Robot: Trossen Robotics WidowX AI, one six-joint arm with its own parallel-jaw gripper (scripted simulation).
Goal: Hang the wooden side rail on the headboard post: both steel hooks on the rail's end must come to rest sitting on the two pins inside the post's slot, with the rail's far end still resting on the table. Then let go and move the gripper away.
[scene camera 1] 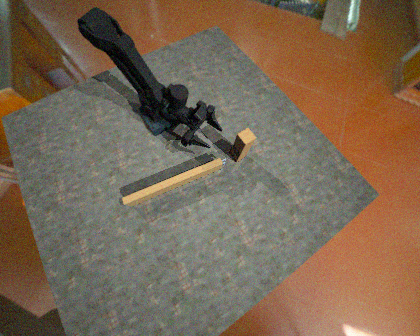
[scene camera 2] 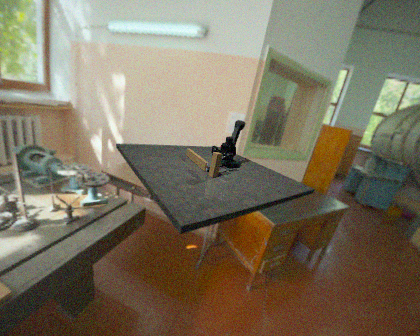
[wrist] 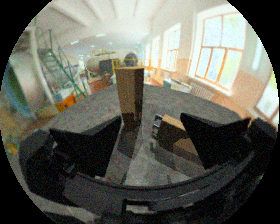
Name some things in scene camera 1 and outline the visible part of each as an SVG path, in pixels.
My gripper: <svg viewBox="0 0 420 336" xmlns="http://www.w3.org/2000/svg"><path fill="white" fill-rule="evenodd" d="M199 100L195 109L193 107L186 107L179 116L181 124L185 124L190 128L182 136L181 144L185 147L189 144L189 146L198 145L210 148L197 134L193 134L205 120L217 130L222 131L223 129L215 118L215 107L213 105L207 106L203 101Z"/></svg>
A wooden side rail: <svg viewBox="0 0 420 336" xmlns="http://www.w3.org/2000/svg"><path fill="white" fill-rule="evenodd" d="M226 159L215 159L139 190L136 193L123 197L123 204L133 207L218 171L222 168L222 164L225 164Z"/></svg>
